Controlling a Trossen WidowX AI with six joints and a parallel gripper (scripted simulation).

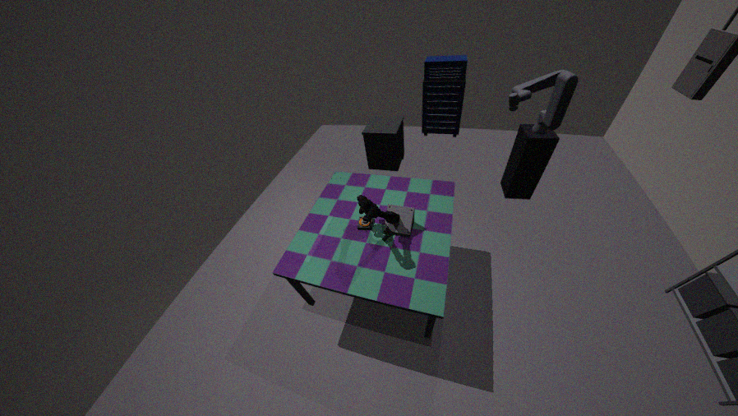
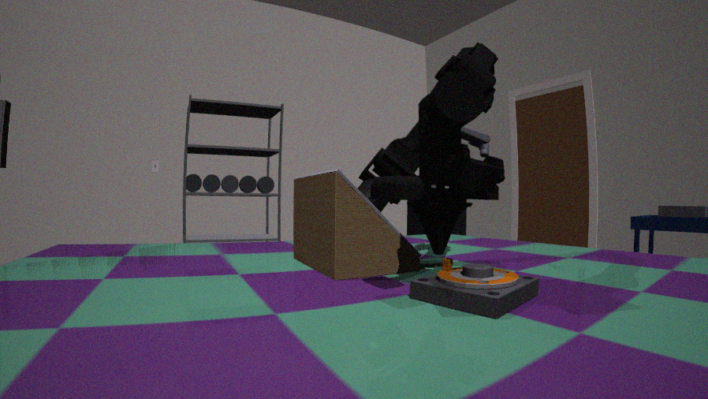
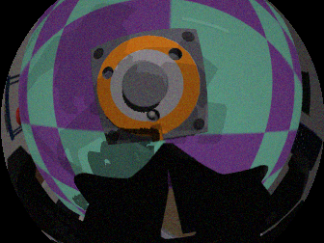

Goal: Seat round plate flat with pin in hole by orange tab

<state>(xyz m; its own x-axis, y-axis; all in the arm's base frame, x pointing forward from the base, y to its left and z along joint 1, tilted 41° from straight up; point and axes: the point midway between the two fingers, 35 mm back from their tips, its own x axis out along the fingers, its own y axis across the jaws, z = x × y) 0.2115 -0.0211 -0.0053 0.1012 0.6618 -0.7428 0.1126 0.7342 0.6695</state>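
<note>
My gripper tip is 3 cm short of the round plate, 2 cm above it and 1 cm to the right of it. From my gripper tip the other things lie so: dark grey square base: 5 cm ahead, 3 cm below, 2 cm to the left.
</note>
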